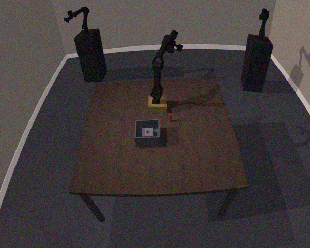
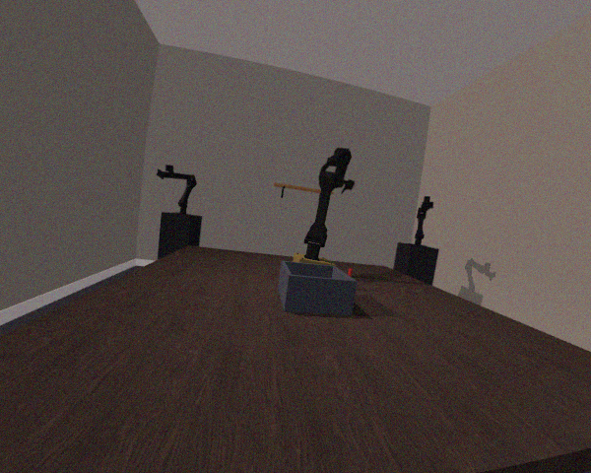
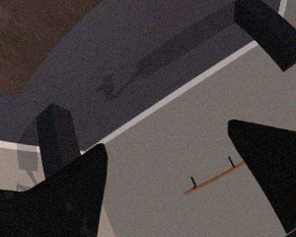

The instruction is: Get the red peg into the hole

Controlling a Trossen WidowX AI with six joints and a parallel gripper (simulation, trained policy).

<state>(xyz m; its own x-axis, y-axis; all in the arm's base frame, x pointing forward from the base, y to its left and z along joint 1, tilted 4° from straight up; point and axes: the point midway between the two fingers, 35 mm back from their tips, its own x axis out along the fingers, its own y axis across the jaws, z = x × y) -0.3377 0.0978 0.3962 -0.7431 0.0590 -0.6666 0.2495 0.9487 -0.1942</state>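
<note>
My gripper tip is now 52 cm short of the red peg, 40 cm above it and 2 cm to the right of it. Round my gripper tip: pale plate: 71 cm ahead, 39 cm below, 15 cm to the right; grey-blue box: 71 cm ahead, 41 cm below, 15 cm to the right.
</note>
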